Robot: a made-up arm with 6 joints.
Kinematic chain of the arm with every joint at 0, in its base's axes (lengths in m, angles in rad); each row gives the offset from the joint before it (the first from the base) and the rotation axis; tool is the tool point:
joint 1: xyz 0 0 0.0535 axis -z
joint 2: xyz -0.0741 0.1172 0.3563 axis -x
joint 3: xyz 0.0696 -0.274 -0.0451 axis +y
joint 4: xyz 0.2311 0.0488 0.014 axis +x
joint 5: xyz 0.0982 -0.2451 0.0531 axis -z
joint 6: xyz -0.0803 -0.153 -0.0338 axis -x
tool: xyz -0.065 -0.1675 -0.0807
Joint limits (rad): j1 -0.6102..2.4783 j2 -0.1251..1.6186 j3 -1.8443..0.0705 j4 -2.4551..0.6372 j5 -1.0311..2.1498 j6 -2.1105..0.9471
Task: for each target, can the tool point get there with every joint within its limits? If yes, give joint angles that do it. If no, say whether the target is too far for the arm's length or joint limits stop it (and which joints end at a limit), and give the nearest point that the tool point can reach.
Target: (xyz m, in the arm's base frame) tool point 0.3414 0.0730 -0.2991
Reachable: no: joint limits stop it (at a limit: joint 1, joint 2, joint 3, joint 4) | nearest point 0.4543 -0.0638 -0.1081 | short by 0.261 m
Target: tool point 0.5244 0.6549 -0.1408
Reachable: no: joint limits stop it (at a limit: joint 2, joint 4) | nearest point 0.4131 0.5160 0.1333 | short by 0.327 m
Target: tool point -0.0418 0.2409 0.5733
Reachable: yes | joints 2.0190 0.3003 -1.5792 -2.1820 1.5387 -0.8747
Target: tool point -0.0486 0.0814 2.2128
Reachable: no: too far | nearest point -0.0543 0.0909 1.3287 | short by 0.884 m
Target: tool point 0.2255 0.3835 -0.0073
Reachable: no: joint limits stop it (at a limit: joint 2, joint 4, joint 6) | nearest point 0.2364 0.4021 0.0939 | short by 0.104 m
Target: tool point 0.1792 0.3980 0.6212
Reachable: yes | joints 1.0836 1.2225 -1.2052 -2.2143 -0.4502 -1.7880
